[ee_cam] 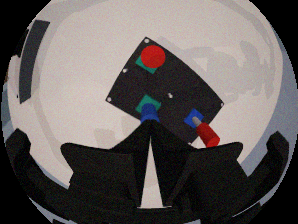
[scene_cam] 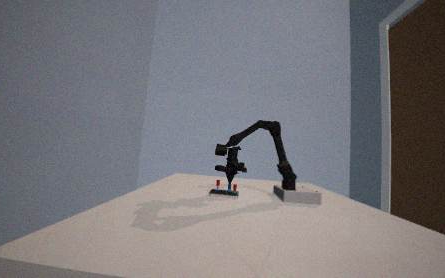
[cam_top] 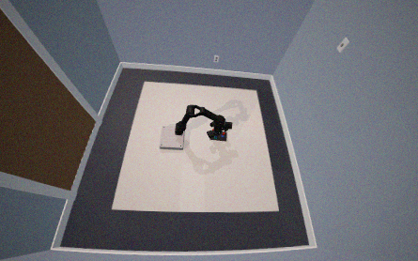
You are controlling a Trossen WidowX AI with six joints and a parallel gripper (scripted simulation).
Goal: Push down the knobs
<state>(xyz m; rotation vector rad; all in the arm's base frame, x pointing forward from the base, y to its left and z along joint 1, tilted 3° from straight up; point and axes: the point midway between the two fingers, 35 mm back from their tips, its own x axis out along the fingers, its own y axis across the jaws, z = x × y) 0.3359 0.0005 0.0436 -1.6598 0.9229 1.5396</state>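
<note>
My gripper tip is 20 mm above the blue knob. The rest, counted from my gripper tip: red knob: 30 mm behind, 50 mm to the left, 10 mm below.
</note>
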